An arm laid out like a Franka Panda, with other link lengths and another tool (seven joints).
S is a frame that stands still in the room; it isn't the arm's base.
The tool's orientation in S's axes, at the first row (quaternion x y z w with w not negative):
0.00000 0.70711 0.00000 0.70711
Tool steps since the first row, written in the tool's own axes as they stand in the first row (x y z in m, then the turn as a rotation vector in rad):
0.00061 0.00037 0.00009 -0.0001 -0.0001 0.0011
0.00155 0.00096 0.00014 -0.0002 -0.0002 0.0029
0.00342 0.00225 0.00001 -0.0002 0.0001 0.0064
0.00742 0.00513 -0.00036 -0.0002 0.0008 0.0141
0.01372 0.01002 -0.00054 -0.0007 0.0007 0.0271
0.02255 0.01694 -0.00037 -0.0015 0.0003 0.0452
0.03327 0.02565 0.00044 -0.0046 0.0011 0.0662
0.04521 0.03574 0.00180 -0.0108 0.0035 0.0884
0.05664 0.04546 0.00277 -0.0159 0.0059 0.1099
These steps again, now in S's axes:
0.00009 0.00037 -0.00061 0.0011 -0.0001 0.0001
0.00014 0.00096 -0.00155 0.0029 -0.0002 0.0002
0.00001 0.00225 -0.00342 0.0064 0.0001 0.0002
-0.00036 0.00513 -0.00742 0.0141 0.0008 0.0002
-0.00054 0.01002 -0.01372 0.0271 0.0007 0.0007
-0.00037 0.01694 -0.02255 0.0452 0.0003 0.0015
0.00044 0.02565 -0.03327 0.0662 0.0011 0.0046
0.00180 0.03574 -0.04521 0.0884 0.0035 0.0108
0.00277 0.04546 -0.05664 0.1099 0.0059 0.0159

